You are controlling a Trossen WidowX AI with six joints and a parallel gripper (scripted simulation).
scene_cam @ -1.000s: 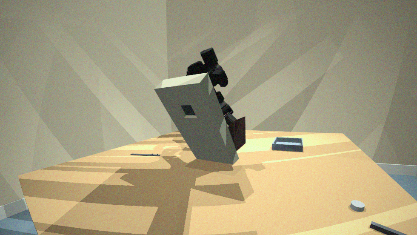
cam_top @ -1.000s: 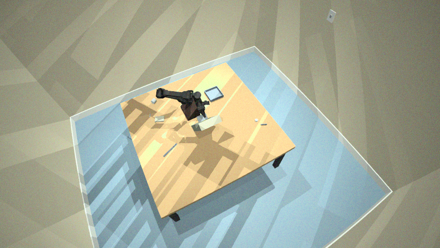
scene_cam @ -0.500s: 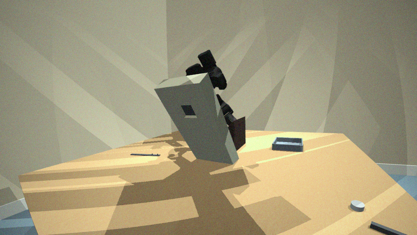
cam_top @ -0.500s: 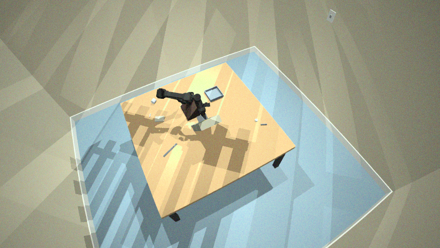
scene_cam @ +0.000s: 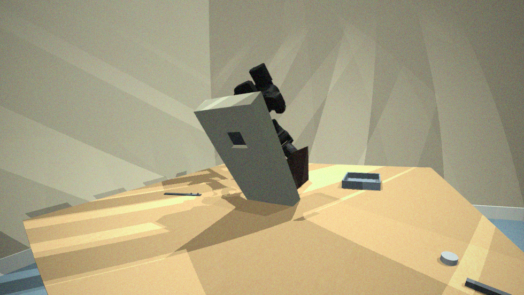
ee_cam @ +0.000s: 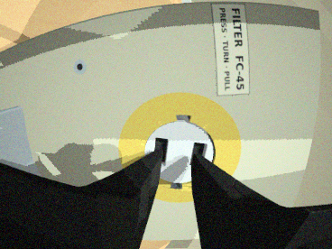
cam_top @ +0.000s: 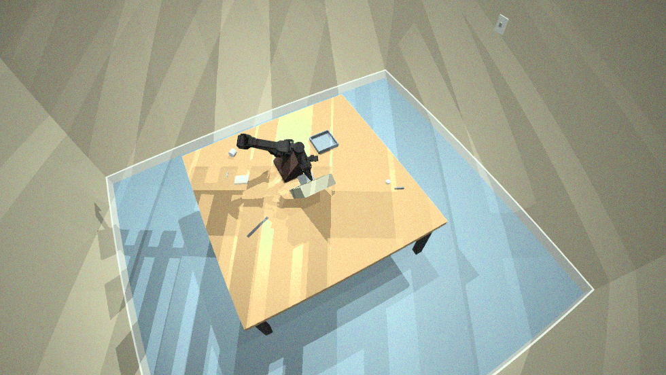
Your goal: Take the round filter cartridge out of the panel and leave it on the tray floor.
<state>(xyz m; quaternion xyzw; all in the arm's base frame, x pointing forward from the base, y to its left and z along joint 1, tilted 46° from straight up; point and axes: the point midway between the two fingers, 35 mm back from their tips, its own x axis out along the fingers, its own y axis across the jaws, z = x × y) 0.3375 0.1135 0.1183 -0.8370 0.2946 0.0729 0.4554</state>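
Now: gripper tip 20 mm short of the white round filter cartridge and 10 mm above it. From my gripper tip the other things lie so: blue-grey tray: 420 mm behind, 290 mm to the left, 260 mm below; grey service panel: 30 mm behind, 80 mm below; short dark bar: 160 mm ahead, 520 mm to the left, 260 mm below.
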